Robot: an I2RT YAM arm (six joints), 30 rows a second.
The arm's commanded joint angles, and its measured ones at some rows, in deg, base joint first. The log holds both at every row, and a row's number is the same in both.
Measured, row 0:
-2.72 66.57 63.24 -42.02 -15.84 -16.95
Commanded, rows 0 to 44:
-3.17 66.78 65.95 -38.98 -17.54 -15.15
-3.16 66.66 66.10 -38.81 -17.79 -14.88
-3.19 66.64 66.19 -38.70 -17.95 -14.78
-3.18 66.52 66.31 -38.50 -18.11 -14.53
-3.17 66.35 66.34 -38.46 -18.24 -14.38
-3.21 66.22 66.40 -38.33 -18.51 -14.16
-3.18 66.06 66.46 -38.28 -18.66 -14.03
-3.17 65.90 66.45 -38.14 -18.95 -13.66
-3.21 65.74 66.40 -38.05 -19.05 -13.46
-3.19 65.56 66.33 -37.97 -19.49 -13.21
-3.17 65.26 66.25 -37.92 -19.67 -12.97
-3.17 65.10 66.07 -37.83 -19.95 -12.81
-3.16 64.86 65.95 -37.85 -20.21 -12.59
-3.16 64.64 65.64 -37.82 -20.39 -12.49
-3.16 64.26 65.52 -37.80 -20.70 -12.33
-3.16 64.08 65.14 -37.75 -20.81 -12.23
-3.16 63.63 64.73 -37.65 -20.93 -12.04
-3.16 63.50 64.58 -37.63 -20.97 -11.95
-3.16 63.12 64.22 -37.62 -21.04 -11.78
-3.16 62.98 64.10 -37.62 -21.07 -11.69
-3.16 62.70 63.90 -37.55 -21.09 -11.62
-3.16 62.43 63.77 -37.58 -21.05 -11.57
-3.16 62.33 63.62 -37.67 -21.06 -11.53
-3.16 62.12 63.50 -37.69 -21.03 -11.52
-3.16 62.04 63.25 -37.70 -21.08 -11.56
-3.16 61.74 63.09 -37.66 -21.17 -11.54
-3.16 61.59 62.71 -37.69 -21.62 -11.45
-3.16 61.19 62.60 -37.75 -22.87 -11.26
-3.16 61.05 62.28 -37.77 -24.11 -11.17
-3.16 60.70 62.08 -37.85 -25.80 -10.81
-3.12 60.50 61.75 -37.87 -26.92 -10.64
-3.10 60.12 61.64 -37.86 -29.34 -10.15
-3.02 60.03 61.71 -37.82 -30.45 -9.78
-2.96 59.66 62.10 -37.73 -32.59 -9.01
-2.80 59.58 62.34 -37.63 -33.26 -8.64
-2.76 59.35 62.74 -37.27 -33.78 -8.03
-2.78 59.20 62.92 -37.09 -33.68 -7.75
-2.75 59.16 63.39 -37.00 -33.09 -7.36
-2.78 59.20 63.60 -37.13 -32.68 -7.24
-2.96 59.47 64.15 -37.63 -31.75 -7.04
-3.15 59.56 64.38 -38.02 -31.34 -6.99
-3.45 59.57 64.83 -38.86 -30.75 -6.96
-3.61 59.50 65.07 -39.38 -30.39 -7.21
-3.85 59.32 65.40 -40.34 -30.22 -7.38
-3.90 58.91 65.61 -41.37 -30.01 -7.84
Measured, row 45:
-3.05 60.53 62.46 -40.25 -30.28 -8.03
